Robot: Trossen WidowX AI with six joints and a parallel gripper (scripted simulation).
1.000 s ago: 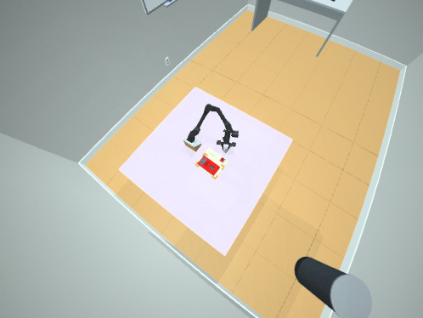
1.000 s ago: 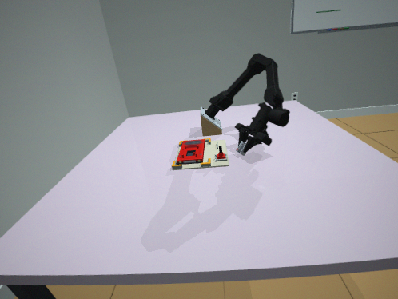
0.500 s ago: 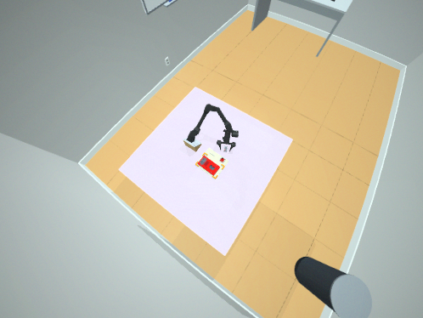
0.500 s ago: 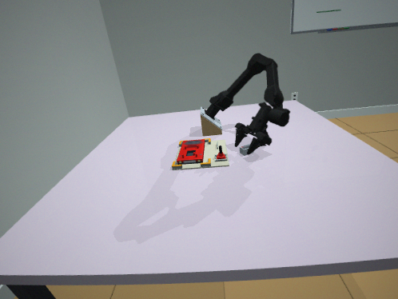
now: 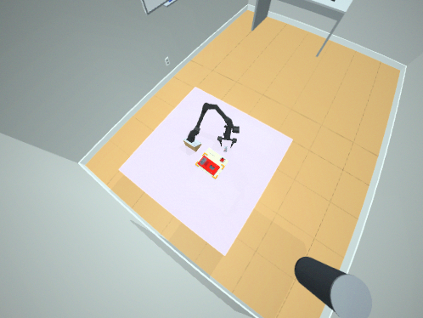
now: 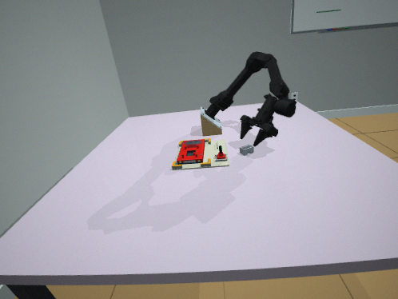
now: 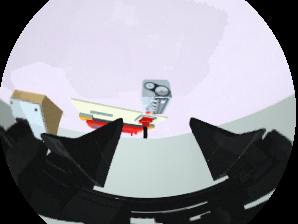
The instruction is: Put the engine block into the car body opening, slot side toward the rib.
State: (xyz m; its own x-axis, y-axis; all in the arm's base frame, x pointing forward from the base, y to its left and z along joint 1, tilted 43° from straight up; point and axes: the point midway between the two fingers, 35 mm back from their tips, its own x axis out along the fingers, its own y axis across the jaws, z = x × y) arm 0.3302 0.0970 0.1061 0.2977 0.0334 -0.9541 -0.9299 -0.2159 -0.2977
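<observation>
Right now the engine block is 4 cm below my gripper tip. From my gripper tip the other things lie so: cream base plate: 4 cm behind, 21 cm to the right, 4 cm below; then black upright stick: 3 cm ahead, 12 cm to the right, 1 cm below.
</observation>
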